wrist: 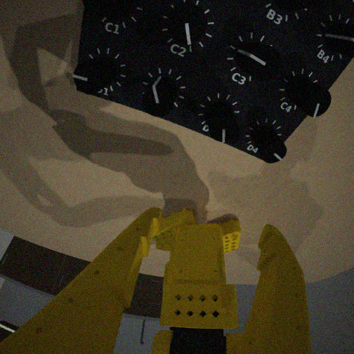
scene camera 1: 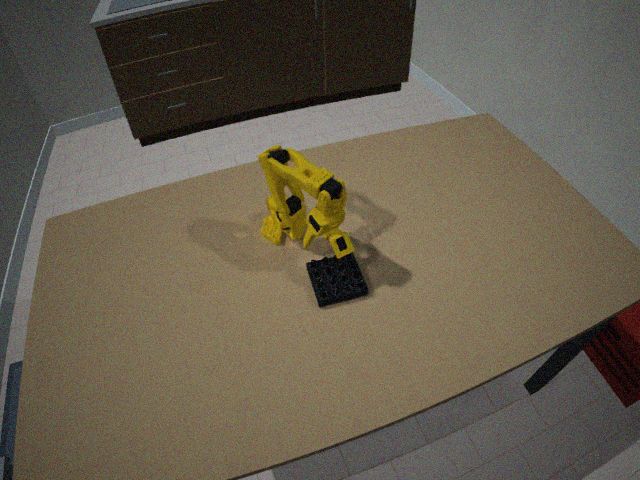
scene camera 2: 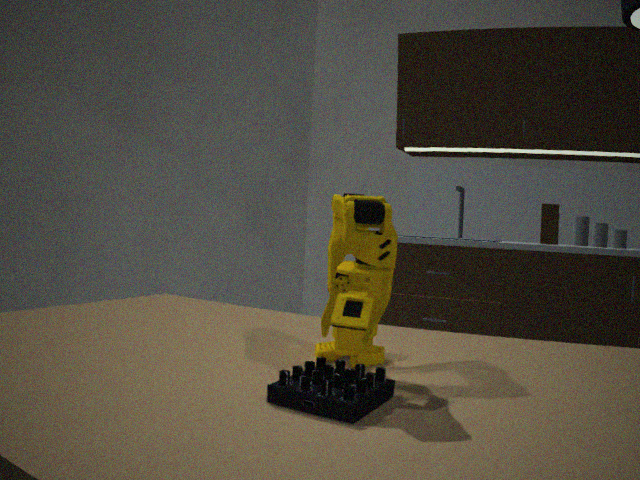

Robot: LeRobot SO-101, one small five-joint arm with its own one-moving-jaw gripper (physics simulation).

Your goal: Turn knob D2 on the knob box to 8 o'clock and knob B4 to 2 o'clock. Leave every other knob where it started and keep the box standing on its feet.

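Seen in the pictures: hand, tool point: (scene camera 1: 324, 238) (scene camera 2: 363, 340); arm's base, link origin: (scene camera 1: 286, 234).
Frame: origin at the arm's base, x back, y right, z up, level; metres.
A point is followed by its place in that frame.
The black knob box (scene camera 1: 338, 283) {x -0.195, y -0.059, z 0.022 m} (scene camera 2: 310, 404) {x -0.229, y -0.061, z 0.012 m} (wrist: 135, 60) stands flat on the table, with several upright black knobs. In the wrist view, knob D2 (wrist: 162, 97) is in the row nearest the gripper; its white line runs down the picture, slightly right, and its label is hidden. Knob B4 (wrist: 344, 40) is cut by the right edge; its white line lies nearly level. My gripper (scene camera 1: 321, 245) {x -0.097, y -0.065, z 0.060 m} (scene camera 2: 338, 336) (wrist: 214, 218) is open, with a wide gap between its jaws and nothing between them. It is above and beside the box's arm-side edge, apart from the knobs.
Knobs C2 (wrist: 187, 27), C3 (wrist: 257, 57), C4 (wrist: 312, 97), D1 (wrist: 92, 75), D3 (wrist: 221, 122) and D4 (wrist: 269, 142) surround the two named knobs closely. The arm's base (scene camera 1: 272, 231) {x 0.007, y 0.032, z 0.017 m} stands on the wooden table (scene camera 1: 180, 335) {x -0.192, y 0.289, z 0.000 m} behind the box. Arm shadows fall beside it.
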